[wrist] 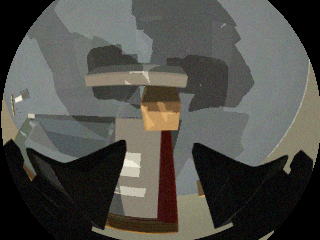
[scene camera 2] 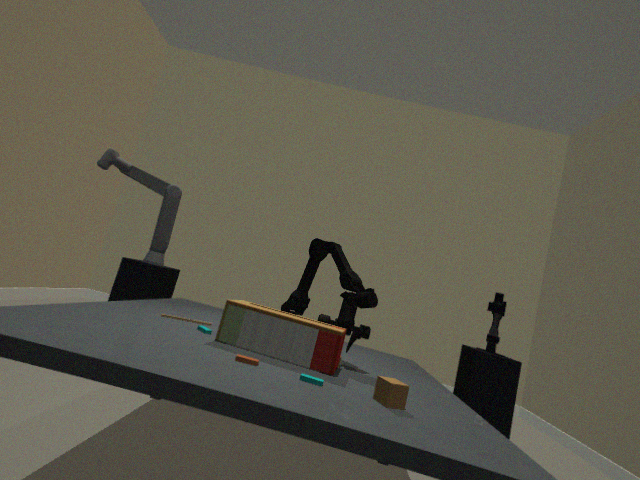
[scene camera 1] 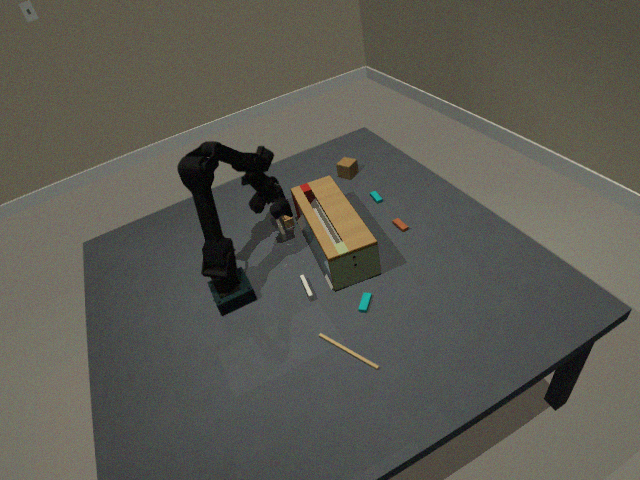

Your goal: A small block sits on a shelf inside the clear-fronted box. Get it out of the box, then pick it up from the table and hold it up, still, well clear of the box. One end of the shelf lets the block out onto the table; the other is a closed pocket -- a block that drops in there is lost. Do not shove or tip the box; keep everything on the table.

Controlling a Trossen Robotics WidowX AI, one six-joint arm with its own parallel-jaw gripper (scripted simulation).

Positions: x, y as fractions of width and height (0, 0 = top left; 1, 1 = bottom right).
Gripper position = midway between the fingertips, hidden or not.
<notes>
In view: my gripper (scene camera 1: 0.45, 0.44), a tan block (wrist: 0.50, 0.45) and a box (scene camera 1: 0.54, 0.52).
The box shows as well in the wrist view (wrist: 0.45, 0.81) and in scene camera 2 (scene camera 2: 0.47, 0.71). My gripper is seen too in the wrist view (wrist: 0.50, 0.61) and in scene camera 2 (scene camera 2: 0.53, 0.73).
</notes>
